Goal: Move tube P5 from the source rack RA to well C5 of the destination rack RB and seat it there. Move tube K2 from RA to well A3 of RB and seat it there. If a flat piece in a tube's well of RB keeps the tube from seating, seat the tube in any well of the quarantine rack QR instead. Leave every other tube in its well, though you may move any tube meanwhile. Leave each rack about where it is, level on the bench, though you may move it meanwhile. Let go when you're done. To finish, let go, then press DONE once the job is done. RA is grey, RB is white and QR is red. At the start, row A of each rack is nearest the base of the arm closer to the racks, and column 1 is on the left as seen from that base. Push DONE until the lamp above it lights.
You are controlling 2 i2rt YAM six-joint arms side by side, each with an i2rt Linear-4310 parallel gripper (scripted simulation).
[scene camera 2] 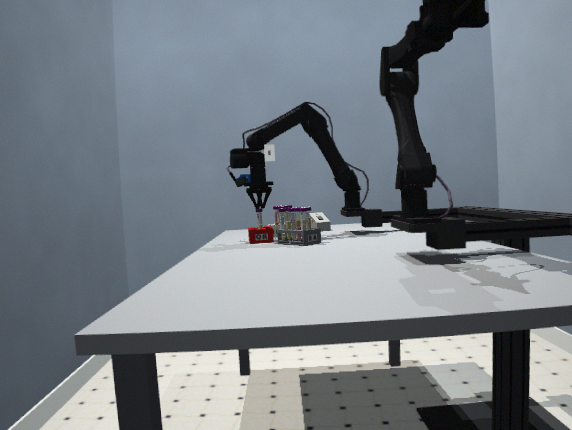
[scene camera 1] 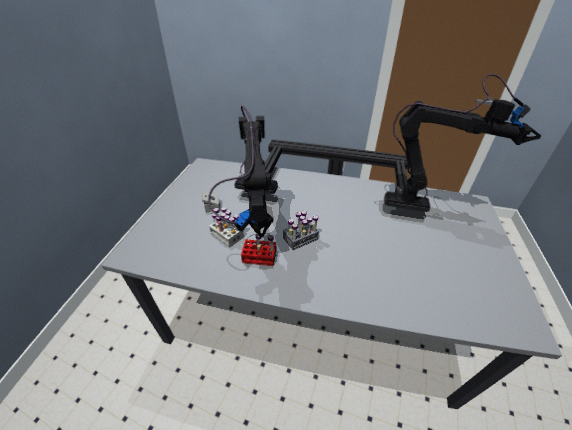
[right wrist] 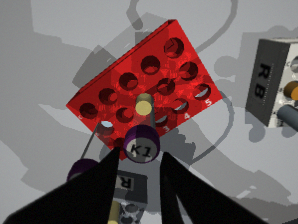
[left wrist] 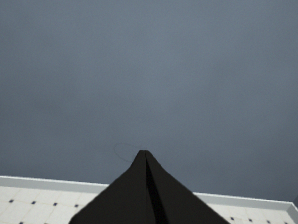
Note:
I see my left gripper (left wrist: 143,158), my right gripper (scene camera 2: 260,208), a red rack QR (right wrist: 152,68) and a tube (right wrist: 94,152).
My right gripper shows as well in the right wrist view (right wrist: 140,157). The left wrist view misses the red rack QR: it is out of frame.

